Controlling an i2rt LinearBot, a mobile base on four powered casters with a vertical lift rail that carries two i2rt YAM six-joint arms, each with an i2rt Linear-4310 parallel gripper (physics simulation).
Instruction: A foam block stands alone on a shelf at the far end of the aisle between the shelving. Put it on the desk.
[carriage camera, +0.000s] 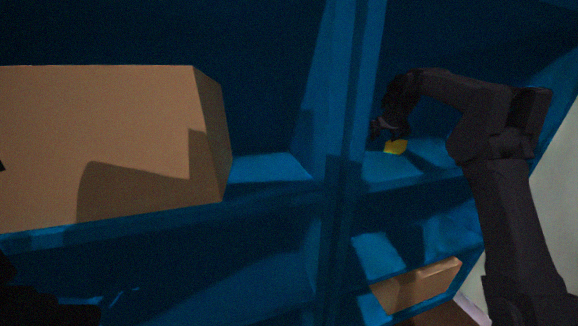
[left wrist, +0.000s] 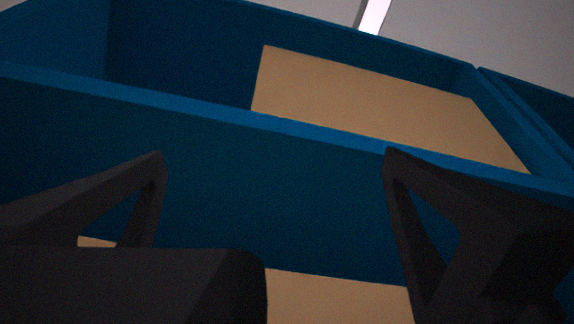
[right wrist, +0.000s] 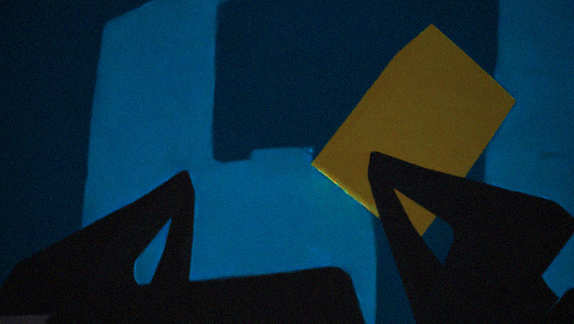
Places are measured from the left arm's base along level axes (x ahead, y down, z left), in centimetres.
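Where they show: left gripper, fingertip midpoint: (left wrist: 273, 161); right gripper, fingertip midpoint: (carriage camera: 381, 140) (right wrist: 281, 173).
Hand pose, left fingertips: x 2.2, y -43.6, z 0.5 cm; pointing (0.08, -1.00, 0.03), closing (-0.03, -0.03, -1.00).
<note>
After its pixels a point has its place.
The yellow foam block (carriage camera: 396, 146) @(z -78.5, x 49.5, y -23.2 cm) (right wrist: 415, 105) @(z -80.7, x 54.7, y -24.5 cm) stands on a blue shelf (carriage camera: 387, 170) @(z -66.0, x 34.3, y -20.0 cm) (right wrist: 280, 225) @(z -73.2, x 49.3, y -20.0 cm) in the bay at the right of the carriage view. My right gripper (carriage camera: 387, 136) @(z -73.8, x 52.7, y -25.0 cm) (right wrist: 281, 173) @(z -73.8, x 52.7, y -25.0 cm) is open above the shelf, with nothing between its fingers. In the right wrist view the block lies at the upper right, turned at an angle, and the right-hand finger covers its lower part. My left gripper (left wrist: 273, 161) @(z 0.5, x 2.2, y -43.6 cm) is open and empty in front of blue shelving. The desk does not show in these views.
A large cardboard box (carriage camera: 110, 125) @(z -4.9, x 17.4, y -38.1 cm) stands on the shelf left of the blue upright (carriage camera: 337, 125) @(z -45.3, x 24.4, y -35.9 cm). A smaller box (carriage camera: 415, 287) @(z -99.8, x 38.6, y 51.0 cm) is on a lower shelf at the right. Another box (left wrist: 370, 105) @(z -13.0, x 19.2, y -78.0 cm) shows high in the left wrist view. A pale wall (carriage camera: 555, 200) @(z -141.6, x 37.3, y -2.6 cm) is at the right.
</note>
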